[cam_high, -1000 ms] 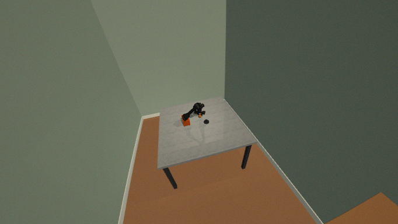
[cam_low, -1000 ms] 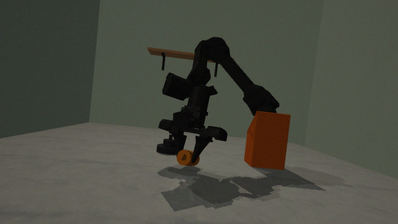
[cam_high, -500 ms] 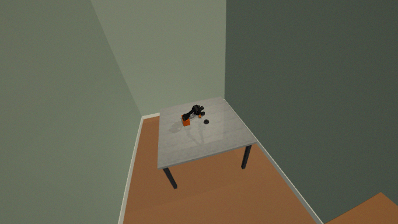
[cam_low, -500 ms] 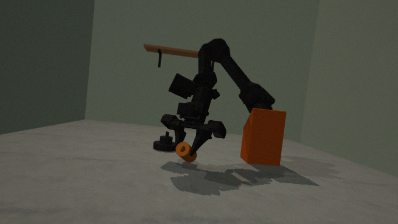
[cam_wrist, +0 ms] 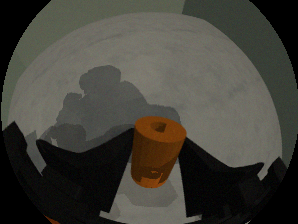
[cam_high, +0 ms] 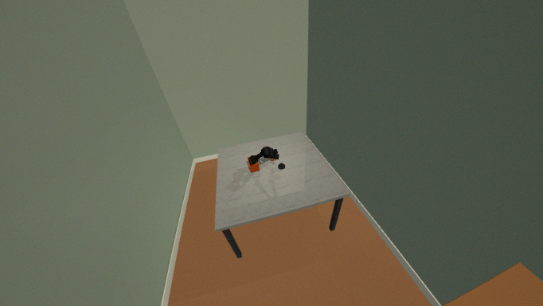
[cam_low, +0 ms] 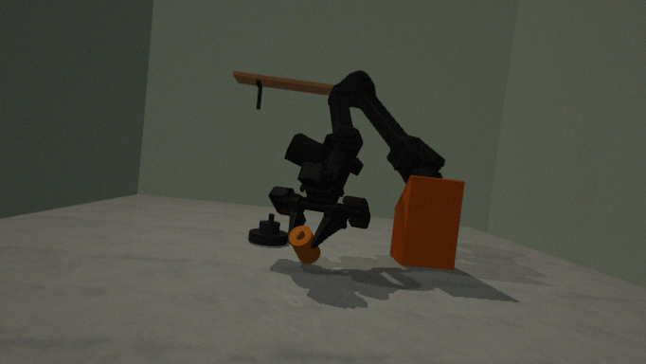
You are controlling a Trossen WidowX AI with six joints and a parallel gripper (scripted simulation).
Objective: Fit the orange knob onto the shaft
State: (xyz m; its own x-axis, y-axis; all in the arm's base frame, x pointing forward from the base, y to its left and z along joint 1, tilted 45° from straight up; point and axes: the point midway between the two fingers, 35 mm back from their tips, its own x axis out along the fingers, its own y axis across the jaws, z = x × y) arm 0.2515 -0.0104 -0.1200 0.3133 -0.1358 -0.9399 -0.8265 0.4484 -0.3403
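Now: the orange knob 10 mm to the right of my gripper tip and 10 mm behind it. The rest, counted from my gripper tip: pedestal (180 mm to the right, 50 mm ahead, 10 mm below).
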